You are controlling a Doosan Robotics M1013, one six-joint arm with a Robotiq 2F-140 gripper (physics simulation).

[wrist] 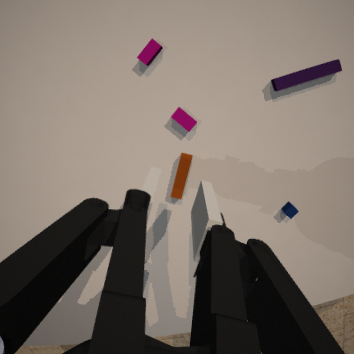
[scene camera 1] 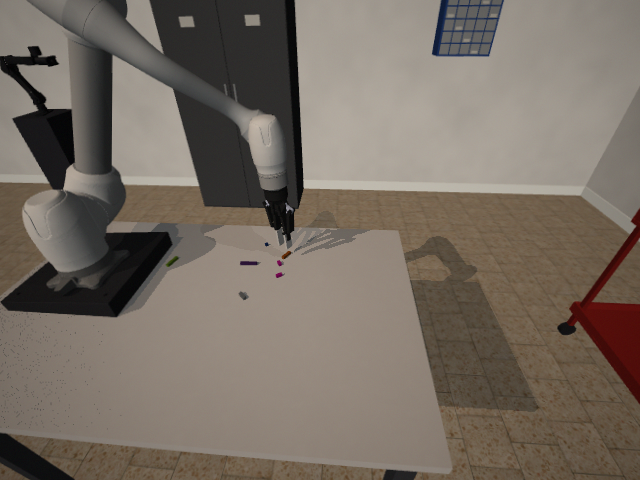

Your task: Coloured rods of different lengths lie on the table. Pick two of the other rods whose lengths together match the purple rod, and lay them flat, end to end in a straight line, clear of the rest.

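Places are measured from the arm's base along level axes (x right, y back, z down), in metres.
Pixels of known places: gripper, fingertip midpoint: (wrist: pixel 176 190) (scene camera 1: pixel 285 245); arm's base, origin of the base link: (scene camera 1: pixel 91 269).
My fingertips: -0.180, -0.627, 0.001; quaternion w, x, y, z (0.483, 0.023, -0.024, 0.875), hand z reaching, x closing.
Observation:
For each thing: its top centre in the pictures, then the offset to it from my fingertips, as dx, dy, dz. Level surfaces: height alone.
- purple rod, middle of its top: (wrist: pixel 308 74) (scene camera 1: pixel 248 262) +0.056, +0.127, +0.041
- orange rod, middle of its top: (wrist: pixel 180 177) (scene camera 1: pixel 286 253) -0.002, +0.000, +0.041
- short magenta rod, middle of its top: (wrist: pixel 183 119) (scene camera 1: pixel 279 262) +0.046, +0.016, +0.041
- small blue rod, middle of its top: (wrist: pixel 290 211) (scene camera 1: pixel 266 243) -0.061, +0.089, +0.041
- grey rod, middle of its top: (scene camera 1: pixel 242 294) +0.212, +0.102, +0.041
- green rod, middle of its top: (scene camera 1: pixel 171 260) +0.068, +0.412, +0.041
- white table, its level: dz +0.051
The purple rod (scene camera 1: pixel 249 263) (wrist: pixel 306 75) lies flat. An orange rod (scene camera 1: pixel 286 254) (wrist: pixel 181 176) lies near my gripper (scene camera 1: pixel 284 244) (wrist: pixel 178 192), which is open and empty above the table, its pale fingertips on either side of the orange rod's near end in the wrist view. One short magenta rod (scene camera 1: pixel 279 262) (wrist: pixel 184 119) lies beside the orange rod, apart from it; another magenta rod (scene camera 1: pixel 279 275) (wrist: pixel 149 52) lies farther off. A small blue rod (scene camera 1: pixel 266 244) (wrist: pixel 289 210), a grey rod (scene camera 1: pixel 242 295) and a green rod (scene camera 1: pixel 172 261) lie separately.
The white table (scene camera 1: pixel 310 372) bears the arm's black base plate (scene camera 1: pixel 142 268) at its left, near the green rod. The table's far edge is close behind the gripper. A dark cabinet (scene camera 1: pixel 248 67) stands behind, and a red cart (scene camera 1: pixel 602 276) stands off to the right.

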